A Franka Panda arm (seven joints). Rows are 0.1 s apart.
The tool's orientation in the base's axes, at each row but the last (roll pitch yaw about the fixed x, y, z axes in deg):
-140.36 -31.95 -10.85
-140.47 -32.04 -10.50
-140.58 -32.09 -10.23
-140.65 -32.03 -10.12
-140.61 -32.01 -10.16
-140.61 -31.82 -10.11
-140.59 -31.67 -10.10
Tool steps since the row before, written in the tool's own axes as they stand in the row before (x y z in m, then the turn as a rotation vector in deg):
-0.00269 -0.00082 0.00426 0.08 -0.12 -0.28
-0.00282 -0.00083 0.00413 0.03 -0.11 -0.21
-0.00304 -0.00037 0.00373 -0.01 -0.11 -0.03
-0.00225 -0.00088 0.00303 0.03 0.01 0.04
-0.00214 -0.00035 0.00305 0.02 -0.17 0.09
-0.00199 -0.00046 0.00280 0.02 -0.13 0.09
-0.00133 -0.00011 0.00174 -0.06 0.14 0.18
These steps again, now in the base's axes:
-0.00018 0.00344 -0.00376 -0.10 -0.07 0.29
-0.00037 0.00339 -0.00375 -0.10 -0.03 0.21
-0.00068 0.00282 -0.00386 -0.05 0.08 0.07
-0.00049 0.00273 -0.00271 0.05 0.01 -0.02
-0.00028 0.00229 -0.00294 0.03 0.19 0.04
-0.00032 0.00222 -0.00264 0.04 0.15 0.02
-0.00025 0.00125 -0.00178 0.07 -0.01 -0.23

